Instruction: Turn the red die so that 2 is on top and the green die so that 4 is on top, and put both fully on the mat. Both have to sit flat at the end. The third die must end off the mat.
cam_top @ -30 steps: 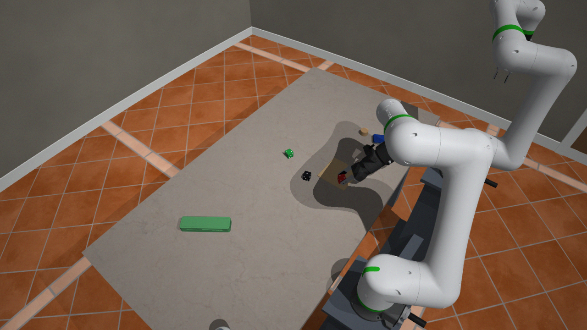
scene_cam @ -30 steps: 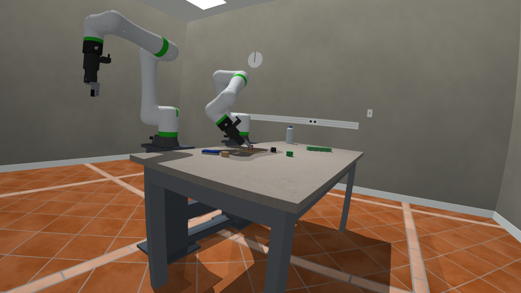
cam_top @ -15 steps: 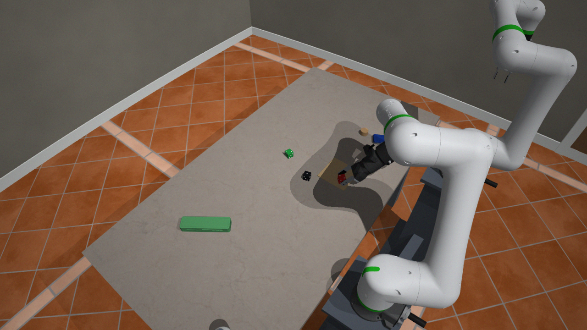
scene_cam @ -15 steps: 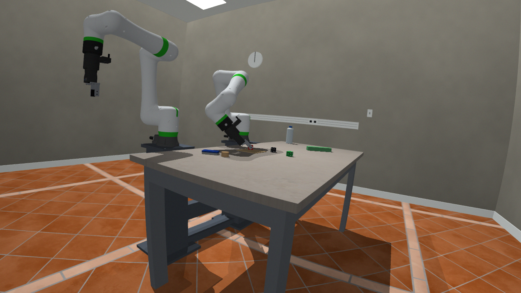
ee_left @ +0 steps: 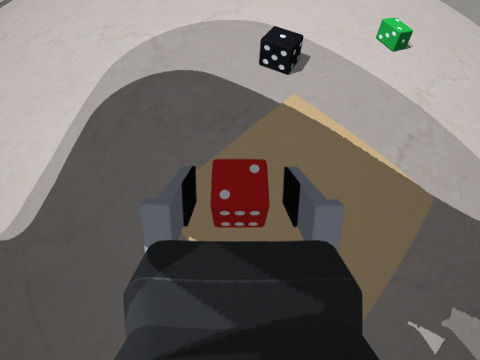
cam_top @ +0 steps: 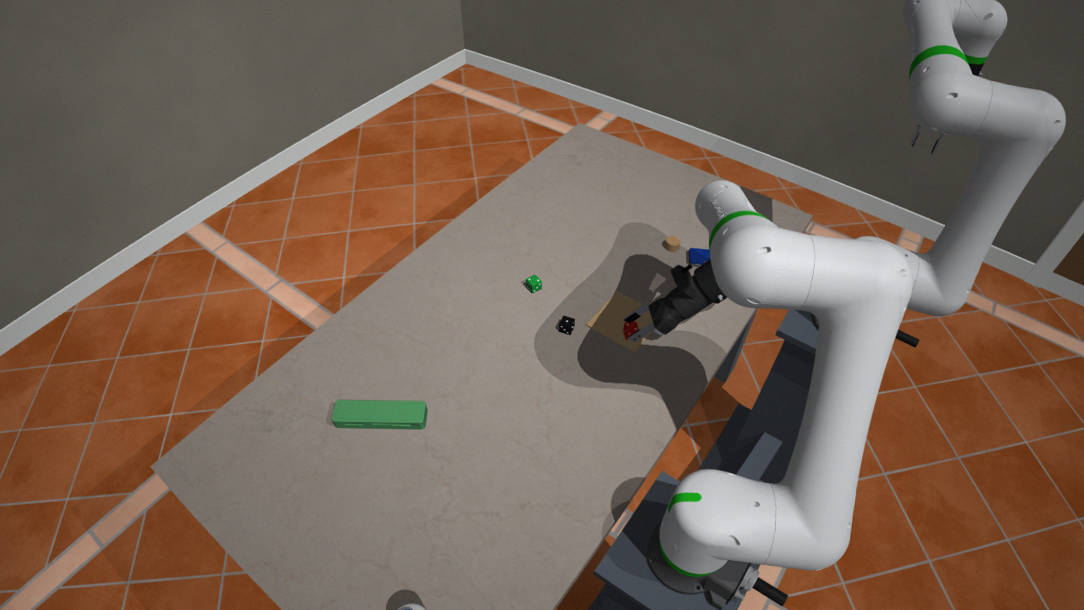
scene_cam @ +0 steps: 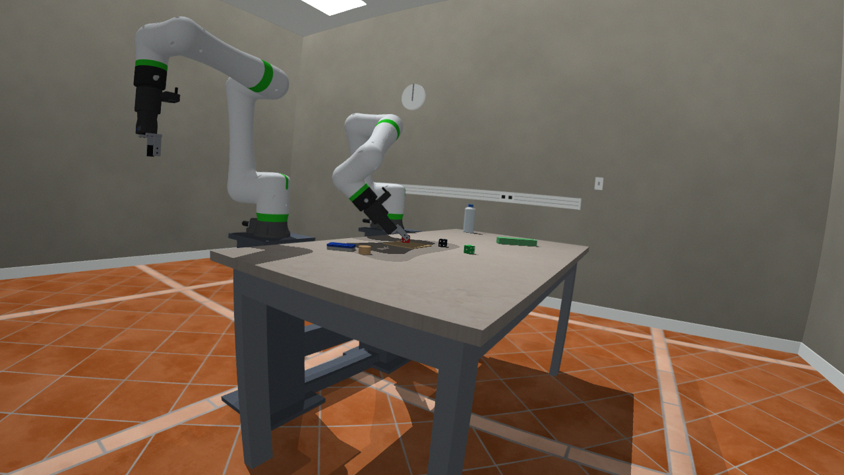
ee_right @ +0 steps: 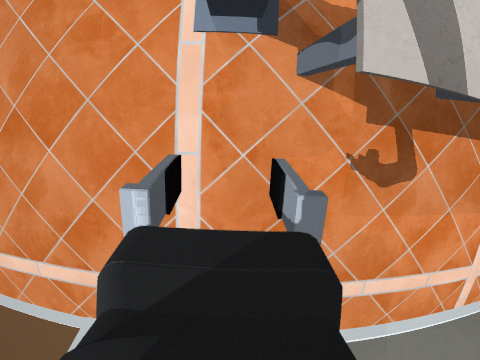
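Observation:
Right now the red die is 10 mm to the left of my left hand and 10 mm below it. Round my left hand: tan mat: 40 mm ahead, 30 mm to the right, 30 mm below; then green die: 280 mm ahead, 30 mm to the left, 20 mm below; then black die: 130 mm ahead, 90 mm to the left, 20 mm below.

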